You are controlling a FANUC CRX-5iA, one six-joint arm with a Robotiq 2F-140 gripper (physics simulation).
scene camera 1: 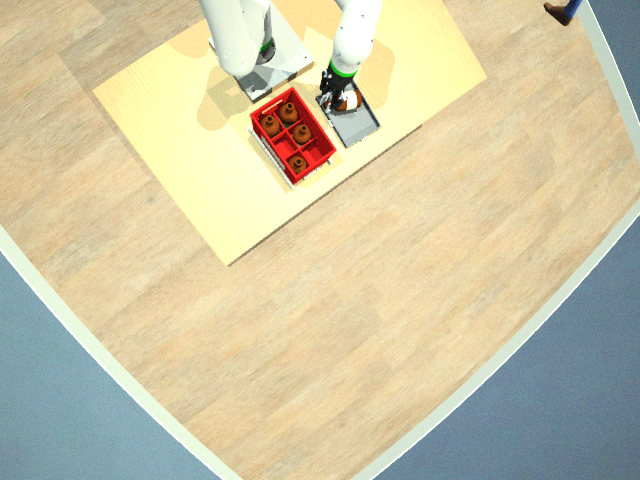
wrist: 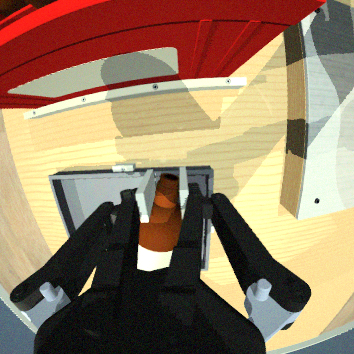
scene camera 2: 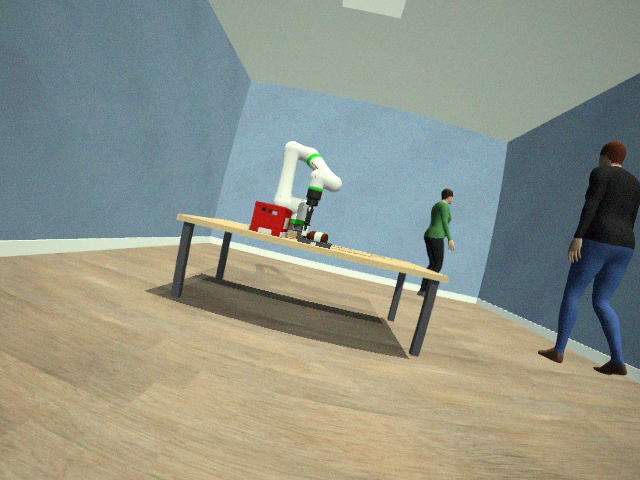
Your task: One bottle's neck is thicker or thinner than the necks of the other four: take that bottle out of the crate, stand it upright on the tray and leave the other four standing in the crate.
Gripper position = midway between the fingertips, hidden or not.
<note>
In view: the gripper (wrist: 166, 178) and a grey tray (scene camera 1: 350, 125).
</note>
